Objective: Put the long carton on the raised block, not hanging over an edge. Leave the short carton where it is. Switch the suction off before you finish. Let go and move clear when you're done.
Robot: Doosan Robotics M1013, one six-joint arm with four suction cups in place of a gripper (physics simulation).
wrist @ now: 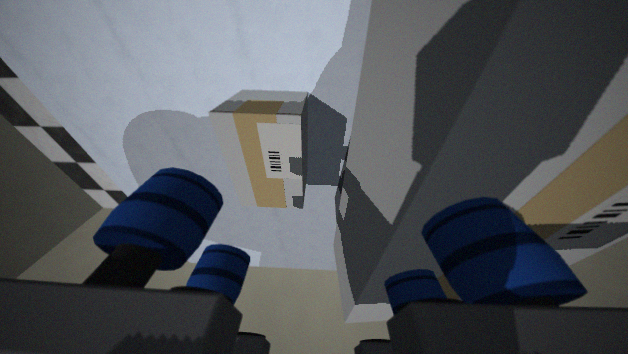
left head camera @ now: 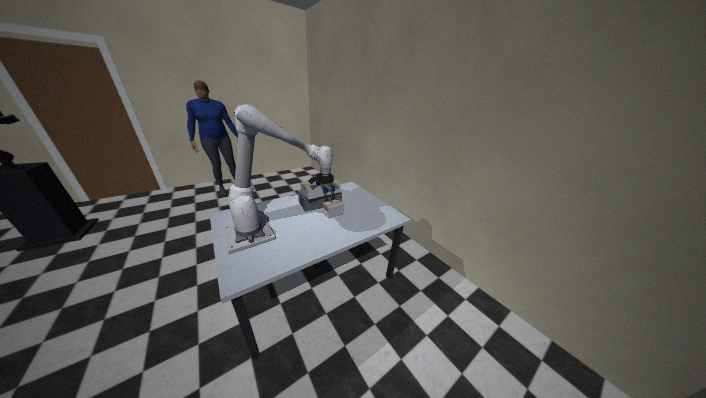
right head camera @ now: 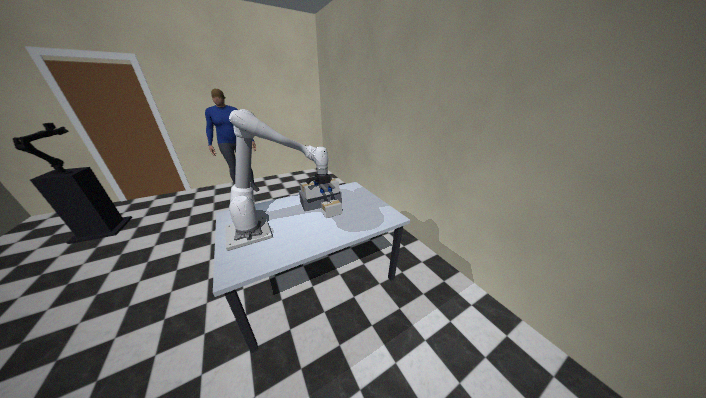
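Seen in the pictures: hand at its tool point: (wrist: 316,235); arm's base at its link origin: (left head camera: 249,232) (right head camera: 248,230).
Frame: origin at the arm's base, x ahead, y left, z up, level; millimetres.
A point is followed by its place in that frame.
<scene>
The long carton (left head camera: 309,190) {x 491, y 116, z 191 mm} (right head camera: 311,191) {x 526, y 118, z 175 mm} (wrist: 382,100) {x 544, y 118, z 162 mm}, grey with a tan tape strip, is at the raised block (left head camera: 313,202) {x 532, y 149, z 50 mm} (right head camera: 312,202) {x 532, y 149, z 50 mm}, level above its top; whether it touches the block is too small to tell. My suction gripper (left head camera: 328,190) {x 623, y 91, z 200 mm} (right head camera: 326,189) {x 623, y 91, z 200 mm} (wrist: 322,245) {x 623, y 91, z 200 mm} is shut on the long carton. In the wrist view the right-hand cups are over the carton and the left-hand cups stand out beyond its side. The short carton (left head camera: 333,209) {x 644, y -31, z 52 mm} (right head camera: 332,209) {x 659, y -30, z 46 mm} (wrist: 250,160) {x 656, y 5, z 78 mm} stands on the table in front of the block, apart from the cups. The cup contact is hidden.
The white table (left head camera: 300,245) {x 293, y -260, z -26 mm} (right head camera: 300,240) {x 340, y -236, z -26 mm} carries the arm's base plate (left head camera: 252,243) {x 7, y -136, z 0 mm} (right head camera: 250,241) {x 12, y -134, z -5 mm} at the left. A wall is beyond the table's right end. A person (left head camera: 207,120) (right head camera: 222,122) stands behind the table. A black pedestal (left head camera: 35,205) (right head camera: 77,202) is at the far left.
</scene>
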